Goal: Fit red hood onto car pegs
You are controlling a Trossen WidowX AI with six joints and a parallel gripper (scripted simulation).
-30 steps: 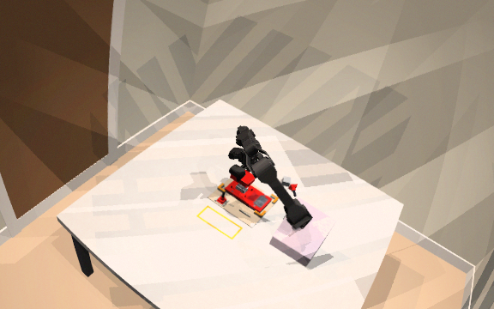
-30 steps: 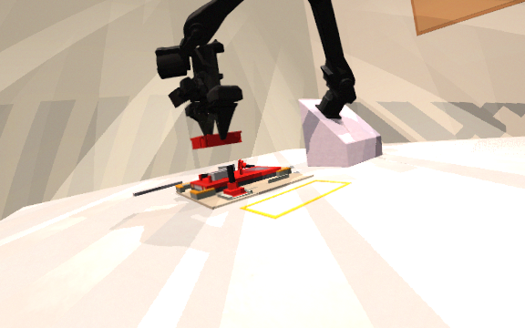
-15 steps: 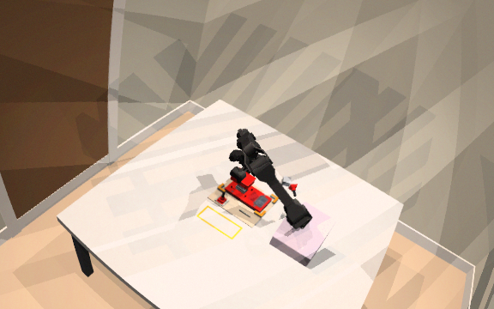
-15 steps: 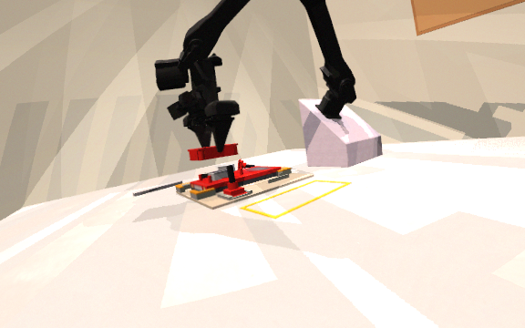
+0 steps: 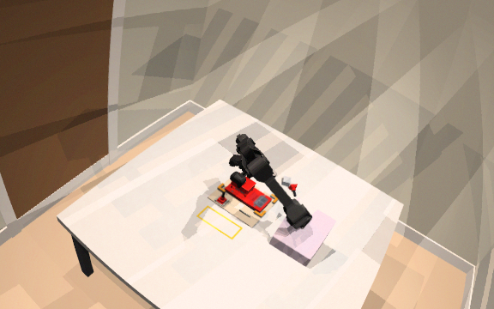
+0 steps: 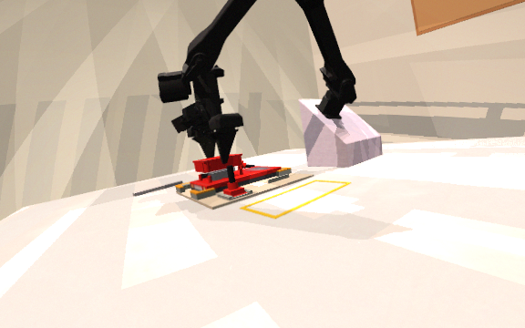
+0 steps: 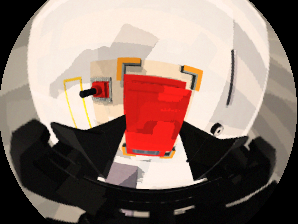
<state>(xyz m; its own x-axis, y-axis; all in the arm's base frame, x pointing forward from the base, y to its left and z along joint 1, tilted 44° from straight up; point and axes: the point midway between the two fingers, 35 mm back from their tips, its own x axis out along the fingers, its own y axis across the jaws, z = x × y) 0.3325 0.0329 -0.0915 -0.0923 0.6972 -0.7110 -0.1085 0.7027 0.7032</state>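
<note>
Now: gripper tip right at the red hood. Round my gripper tip: thin grey rod 190 mm to the right, 130 mm ahead, 50 mm below.
</note>
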